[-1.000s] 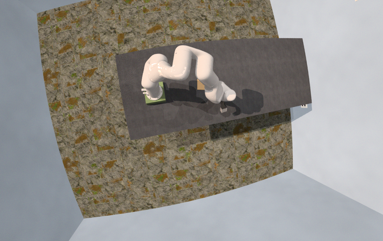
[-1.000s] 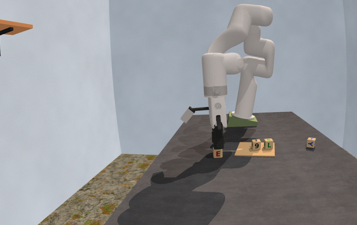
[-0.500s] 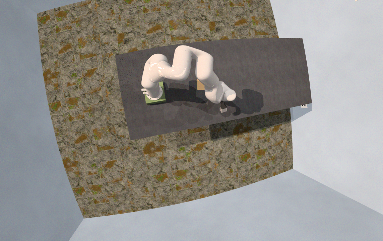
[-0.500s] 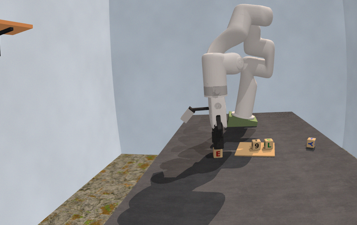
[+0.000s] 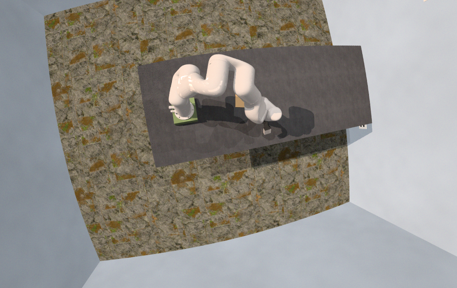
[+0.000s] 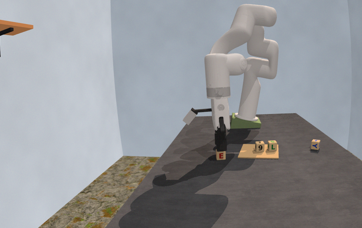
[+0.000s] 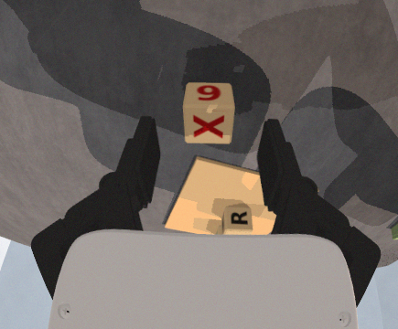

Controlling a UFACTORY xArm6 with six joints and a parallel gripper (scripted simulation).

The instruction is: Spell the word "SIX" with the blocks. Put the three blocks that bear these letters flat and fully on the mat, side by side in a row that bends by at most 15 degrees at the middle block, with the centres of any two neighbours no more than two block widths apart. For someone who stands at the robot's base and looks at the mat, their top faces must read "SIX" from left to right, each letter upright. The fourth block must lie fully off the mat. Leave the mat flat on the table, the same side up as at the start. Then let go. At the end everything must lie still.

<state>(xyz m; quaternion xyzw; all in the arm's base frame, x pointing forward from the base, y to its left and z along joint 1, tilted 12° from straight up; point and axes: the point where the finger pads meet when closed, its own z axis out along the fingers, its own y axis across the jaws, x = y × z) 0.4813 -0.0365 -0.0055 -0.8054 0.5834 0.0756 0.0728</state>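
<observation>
My hand is 40 mm above the X block. From my hand the other things lie so: tan mat 130 mm to the left, 80 mm behind, 50 mm below; S block 170 mm to the left, 90 mm behind, 40 mm below; I block 130 mm to the left, 80 mm behind, 40 mm below.
</observation>
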